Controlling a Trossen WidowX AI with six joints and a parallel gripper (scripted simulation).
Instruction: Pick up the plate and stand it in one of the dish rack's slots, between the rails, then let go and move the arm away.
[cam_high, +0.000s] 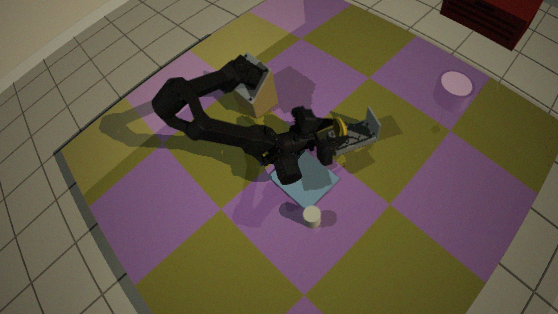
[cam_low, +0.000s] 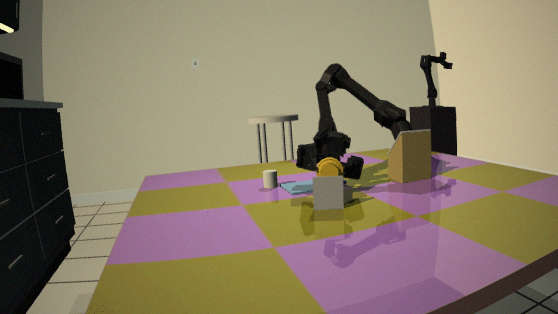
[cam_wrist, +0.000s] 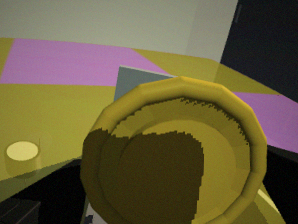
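Right now my gripper tip is 20 mm short of the grey dish rack, 30 mm to the right of it and 50 mm above it. Round my gripper tip: light blue mat 160 mm to the right, 70 mm below; then yellow plate 10 mm to the right; then blue spoon 110 mm behind, 170 mm to the right, 70 mm below.
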